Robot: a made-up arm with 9 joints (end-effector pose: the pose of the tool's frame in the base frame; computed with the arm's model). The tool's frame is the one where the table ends.
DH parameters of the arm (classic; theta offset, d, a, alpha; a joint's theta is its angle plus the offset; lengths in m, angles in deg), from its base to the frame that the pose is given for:
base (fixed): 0 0.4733 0.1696 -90
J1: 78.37 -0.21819 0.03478 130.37
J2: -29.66 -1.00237 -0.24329 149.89
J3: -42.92 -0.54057 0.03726 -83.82
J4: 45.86 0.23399 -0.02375 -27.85
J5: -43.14 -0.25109 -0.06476 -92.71
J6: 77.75 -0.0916 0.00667 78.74
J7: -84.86 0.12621 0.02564 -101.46
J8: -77.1 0.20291 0.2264 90
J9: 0 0.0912 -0.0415 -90
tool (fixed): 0 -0.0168 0 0
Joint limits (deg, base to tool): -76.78..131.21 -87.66..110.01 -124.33..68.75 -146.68..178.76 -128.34..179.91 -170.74..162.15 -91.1..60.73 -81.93..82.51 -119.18..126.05
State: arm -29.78 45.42 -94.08 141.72 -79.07 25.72 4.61 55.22 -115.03
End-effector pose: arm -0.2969 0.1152 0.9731 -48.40 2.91 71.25
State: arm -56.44 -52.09 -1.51 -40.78 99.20 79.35 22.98 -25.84 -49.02
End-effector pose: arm 0.1938 0.7065 0.1925 -62.34 1.34 16.02
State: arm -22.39 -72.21 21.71 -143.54 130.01 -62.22 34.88 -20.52 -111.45
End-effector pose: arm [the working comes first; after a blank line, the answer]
Working (the frame after each row of the table, in the pose's form):
after base (fixed): 0.1696 0.0000 0.4733 -90.00 0.00 0.00
after J1: 0.1891 -0.2182 0.4445 37.05 53.57 -19.69
after J2: -0.2881 0.6125 0.0620 53.72 -91.58 -107.79
after J3: 0.1043 0.2437 0.0016 37.09 14.86 -128.69
after J4: 0.0332 0.1379 0.1992 -27.36 -67.41 114.61
after J5: 0.2228 0.2996 0.1273 16.65 102.16 -58.22
after J6: 0.1612 0.3675 0.1324 80.20 50.77 -110.53
after J7: 0.0700 0.2780 0.1483 38.17 147.24 -14.00
after J8: 0.0624 0.0142 -0.0025 -45.82 56.53 -103.85
after J9: 0.1475 -0.0374 0.0087 14.80 -69.17 77.12

0.1561 -0.0249 0.0015 14.80 -69.17 77.12
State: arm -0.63 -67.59 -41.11 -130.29 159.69 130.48 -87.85 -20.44 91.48
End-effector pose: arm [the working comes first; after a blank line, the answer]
Working (the frame after each row of the table, in the pose's form):
after base (fixed): 0.1696 0.0000 0.4733 -90.00 0.00 0.00
after J1: 0.1770 -0.2182 0.4393 33.88 74.29 -27.31
after J2: -0.4100 0.6149 0.2803 35.94 -76.74 -111.96
after J3: -0.0386 0.2920 0.0537 90.98 58.73 -119.47
after J4: -0.1858 0.1100 0.0763 -38.43 -117.25 71.99
after J5: -0.0248 0.2522 0.2216 47.30 64.14 -27.80
after J6: -0.0833 0.3217 0.2080 -52.55 -17.57 -143.11
after J7: 0.0021 0.3781 0.2862 -103.75 -0.98 61.74
after J8: -0.0558 0.6280 0.4494 14.98 -55.84 42.19
after J9: -0.0874 0.5513 0.5056 -68.95 -151.00 51.10

-0.0818 0.5591 0.5194 -68.95 -151.00 51.10
